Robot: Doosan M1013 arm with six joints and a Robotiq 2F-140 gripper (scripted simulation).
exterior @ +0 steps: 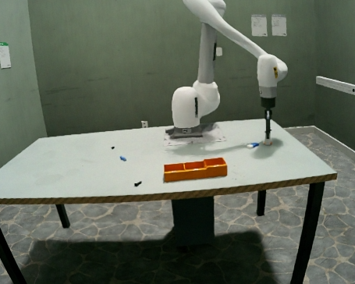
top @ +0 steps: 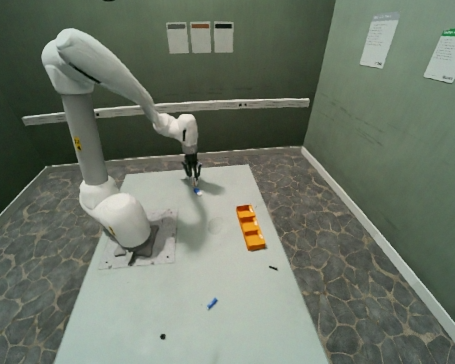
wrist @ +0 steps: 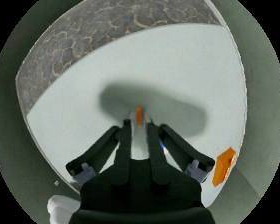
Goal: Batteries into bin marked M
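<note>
The orange bin is 370 mm to the right of my hand, 320 mm ahead of it and 10 mm below it. The rest, counted from my hand: black dot-like piece (840 mm to the right, 40 mm behind, 30 mm below); then white object (90 mm to the right, 30 mm below, 30 mm ahead).
</note>
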